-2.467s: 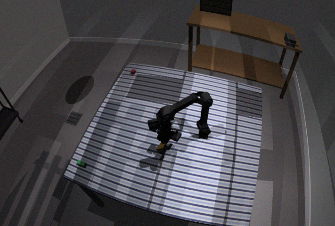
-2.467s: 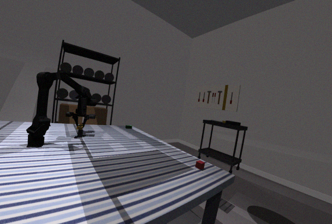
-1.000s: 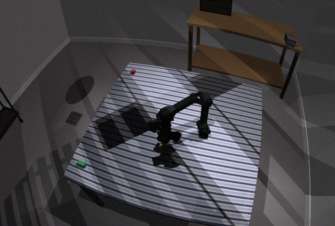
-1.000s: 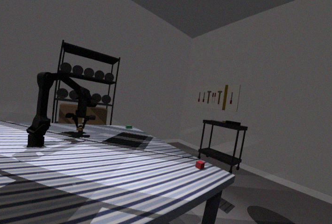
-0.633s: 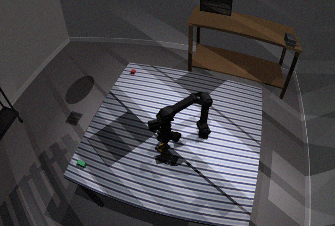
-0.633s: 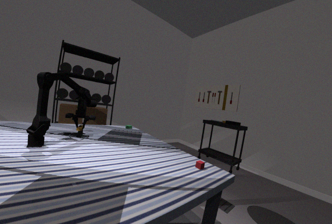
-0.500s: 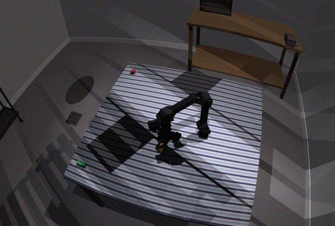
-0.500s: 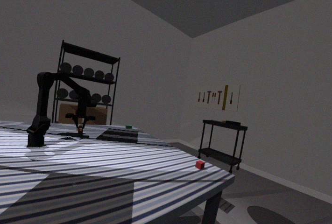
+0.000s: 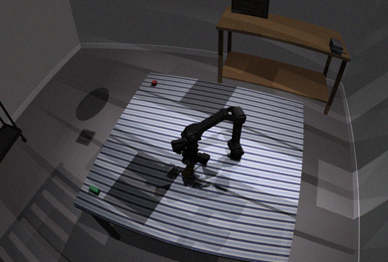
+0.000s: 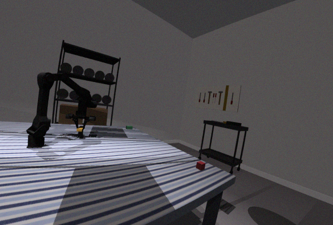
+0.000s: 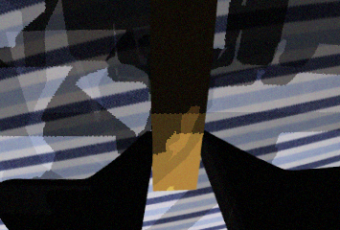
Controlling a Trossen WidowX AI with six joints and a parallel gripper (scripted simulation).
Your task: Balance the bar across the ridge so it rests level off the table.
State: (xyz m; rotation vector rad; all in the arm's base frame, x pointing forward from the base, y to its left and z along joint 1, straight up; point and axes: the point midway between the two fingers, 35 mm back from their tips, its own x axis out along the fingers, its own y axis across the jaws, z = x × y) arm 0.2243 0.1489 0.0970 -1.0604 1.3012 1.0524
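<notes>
My gripper tip is 3 cm to the right of the orange-yellow bar and 1 cm short of it. From my gripper tip the other things lie so: red cube: 65 cm to the right, 52 cm ahead, 5 cm below; then green block: 52 cm ahead, 35 cm to the left, 5 cm below.
</notes>
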